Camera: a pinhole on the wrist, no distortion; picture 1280 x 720 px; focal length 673.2 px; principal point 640.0 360.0 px. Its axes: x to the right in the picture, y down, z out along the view. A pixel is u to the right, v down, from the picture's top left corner.
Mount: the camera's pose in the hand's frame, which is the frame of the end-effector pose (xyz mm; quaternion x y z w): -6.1 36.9 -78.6 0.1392 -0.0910 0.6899 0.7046
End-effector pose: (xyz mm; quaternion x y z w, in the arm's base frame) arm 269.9 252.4 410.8 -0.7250 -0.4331 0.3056 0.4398
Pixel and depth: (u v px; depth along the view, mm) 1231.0 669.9 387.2
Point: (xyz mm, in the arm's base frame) -47.2 215.6 33.0
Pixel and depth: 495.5 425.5 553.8
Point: -171.6 440.4 466.2
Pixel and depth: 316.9 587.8 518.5
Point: -212.5 327.5 602.2
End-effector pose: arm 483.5 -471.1 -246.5 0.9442 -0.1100 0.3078 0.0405
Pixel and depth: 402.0 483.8 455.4
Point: 667.8 -249.1 -534.5
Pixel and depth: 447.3 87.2 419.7
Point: 832.9 -336.2 -354.1
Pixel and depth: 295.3 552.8 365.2
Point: 592.5 -235.3 -476.3
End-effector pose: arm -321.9 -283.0 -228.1 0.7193 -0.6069 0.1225 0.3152
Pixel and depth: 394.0 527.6 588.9
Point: -99.5 -415.7 -727.5
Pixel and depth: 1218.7 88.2 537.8
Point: -662.0 -847.3 -425.5
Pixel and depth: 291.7 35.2 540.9
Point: 60.9 -674.8 -445.1
